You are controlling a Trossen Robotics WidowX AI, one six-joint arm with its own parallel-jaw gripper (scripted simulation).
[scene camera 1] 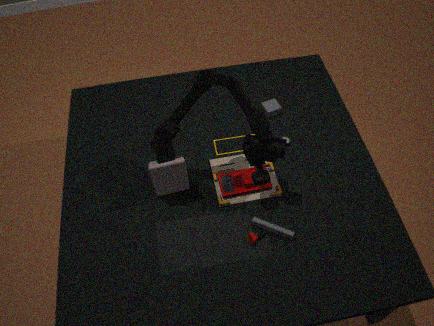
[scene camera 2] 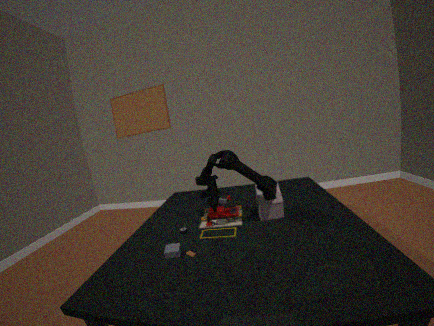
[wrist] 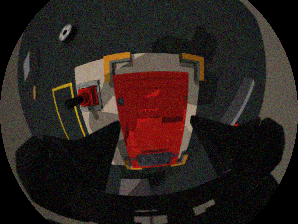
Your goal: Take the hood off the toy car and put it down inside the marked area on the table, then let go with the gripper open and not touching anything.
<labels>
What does the gripper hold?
Nothing.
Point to a toy car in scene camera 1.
231,184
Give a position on a toy car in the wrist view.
162,157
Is the gripper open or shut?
Open.
</labels>
